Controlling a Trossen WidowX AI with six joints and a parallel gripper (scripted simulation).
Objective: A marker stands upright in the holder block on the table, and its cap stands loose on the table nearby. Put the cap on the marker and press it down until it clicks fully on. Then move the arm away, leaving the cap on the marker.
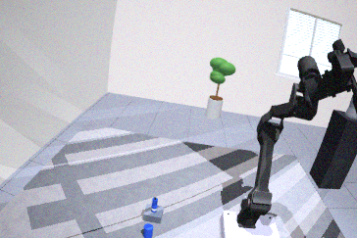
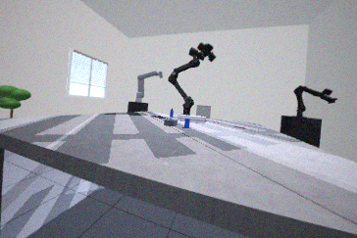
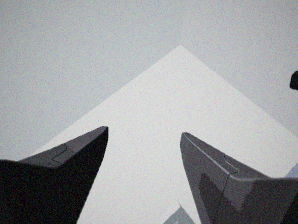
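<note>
Right now my gripper tip is 63 cm above the blue cap, 49 cm short of it and 5 cm to the left of it. From my gripper tip the other things lie so: holder block 64 cm below, 49 cm ahead, 15 cm to the right.
</note>
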